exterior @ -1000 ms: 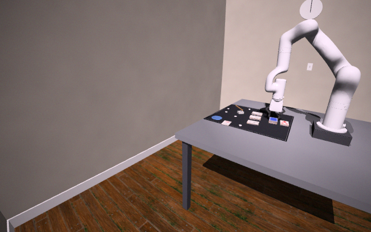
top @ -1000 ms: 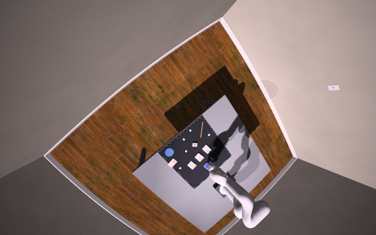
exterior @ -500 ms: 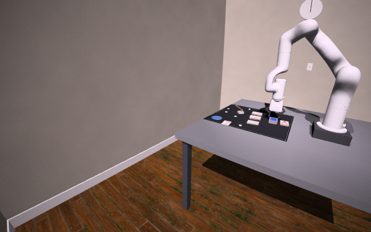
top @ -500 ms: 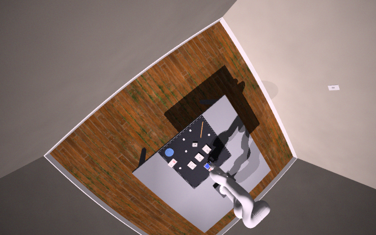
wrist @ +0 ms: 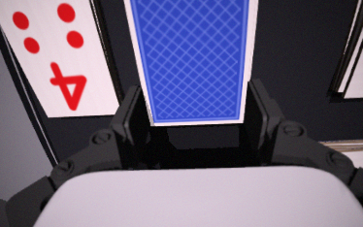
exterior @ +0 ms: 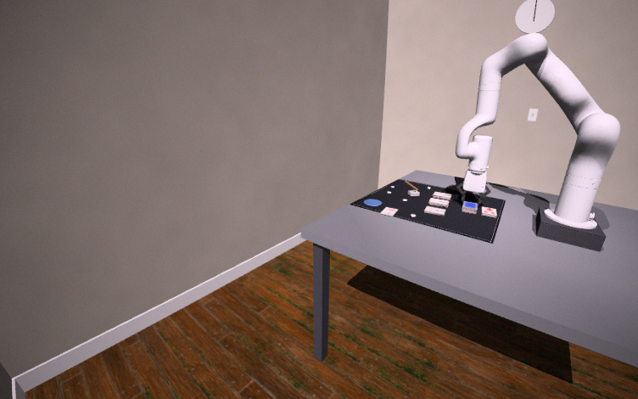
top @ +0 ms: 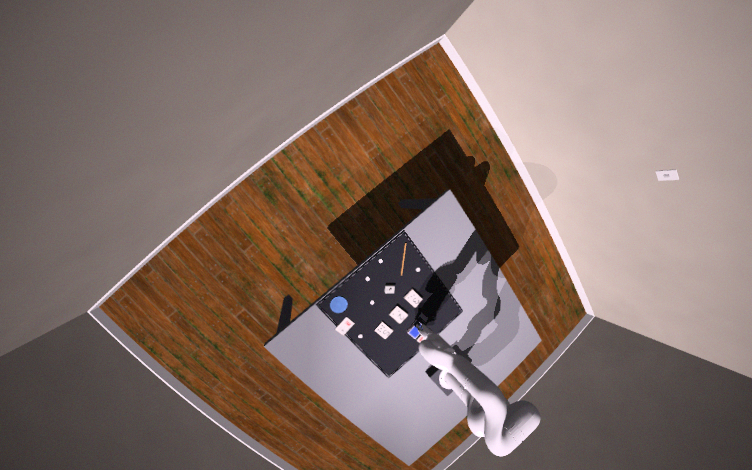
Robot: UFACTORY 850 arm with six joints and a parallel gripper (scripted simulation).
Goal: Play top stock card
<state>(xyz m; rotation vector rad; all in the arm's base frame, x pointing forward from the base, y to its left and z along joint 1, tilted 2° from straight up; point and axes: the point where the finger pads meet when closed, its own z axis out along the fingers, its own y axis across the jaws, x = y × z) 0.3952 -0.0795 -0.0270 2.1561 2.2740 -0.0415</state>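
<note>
My hand is 30 mm to the right of the red 4 card and 10 mm above it. From my hand the other things lie so: black card cloth: 180 mm ahead, 20 mm to the left, 50 mm below; then red 4: 90 mm behind, 30 mm to the left, 30 mm below; then black 2: 150 mm ahead, 30 mm to the left, 20 mm below.
</note>
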